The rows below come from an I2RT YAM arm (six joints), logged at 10 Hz.
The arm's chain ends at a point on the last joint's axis. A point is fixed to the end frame.
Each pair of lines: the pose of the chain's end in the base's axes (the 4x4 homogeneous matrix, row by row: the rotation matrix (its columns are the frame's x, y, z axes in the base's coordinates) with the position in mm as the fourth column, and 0 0 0 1 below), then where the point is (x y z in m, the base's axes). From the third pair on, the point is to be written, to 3 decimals.
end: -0.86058, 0.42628, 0.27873, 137.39; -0.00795, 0.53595, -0.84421, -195.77; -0.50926, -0.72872, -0.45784, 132.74; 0, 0, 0, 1
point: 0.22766 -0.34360 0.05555
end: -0.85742, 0.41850, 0.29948, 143.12; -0.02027, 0.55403, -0.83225, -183.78; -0.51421, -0.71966, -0.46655, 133.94; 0, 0, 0, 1
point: 0.23700 -0.32865 0.05546
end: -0.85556, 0.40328, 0.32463, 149.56; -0.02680, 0.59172, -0.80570, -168.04; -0.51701, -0.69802, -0.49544, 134.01; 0, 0, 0, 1
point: 0.248 -0.307 0.051
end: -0.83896, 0.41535, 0.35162, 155.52; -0.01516, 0.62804, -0.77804, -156.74; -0.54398, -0.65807, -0.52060, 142.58; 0, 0, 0, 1
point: 0.258 -0.291 0.056
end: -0.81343, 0.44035, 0.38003, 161.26; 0.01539, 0.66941, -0.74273, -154.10; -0.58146, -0.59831, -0.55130, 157.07; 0, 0, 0, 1
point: 0.269 -0.282 0.067
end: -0.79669, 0.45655, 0.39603, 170.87; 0.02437, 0.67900, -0.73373, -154.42; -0.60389, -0.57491, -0.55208, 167.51; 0, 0, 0, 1
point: 0.281 -0.281 0.079
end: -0.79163, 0.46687, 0.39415, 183.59; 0.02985, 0.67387, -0.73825, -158.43; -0.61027, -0.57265, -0.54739, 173.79; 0, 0, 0, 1
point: 0.293 -0.286 0.086
